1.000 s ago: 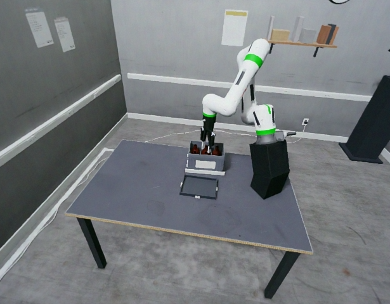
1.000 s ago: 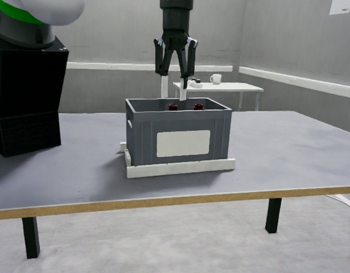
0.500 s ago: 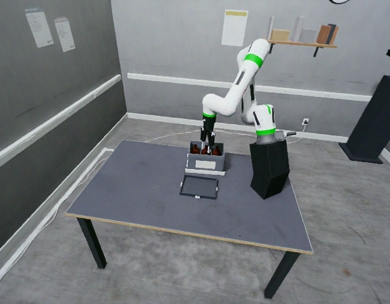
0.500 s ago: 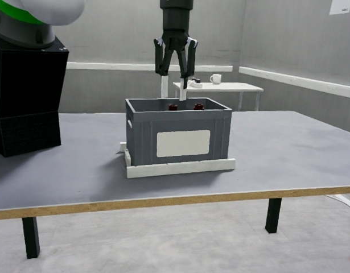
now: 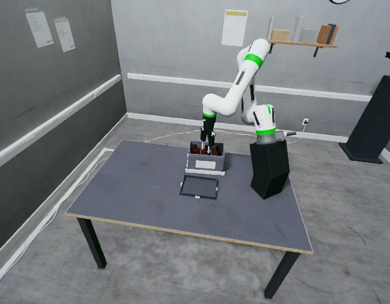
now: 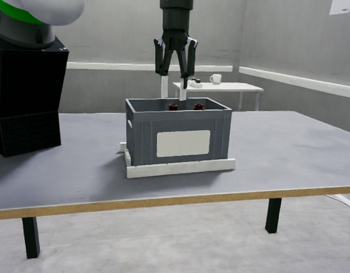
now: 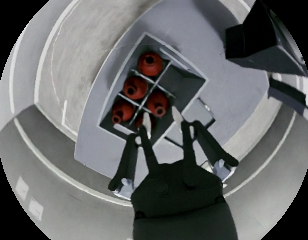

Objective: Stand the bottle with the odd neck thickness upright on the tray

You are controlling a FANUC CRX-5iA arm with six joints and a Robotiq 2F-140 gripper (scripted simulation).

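The grey crate lies 4 cm to the right of my hand and 13 cm below it. The rest, counted from my hand: dark tray: 2 cm ahead, 22 cm to the left, 20 cm below.
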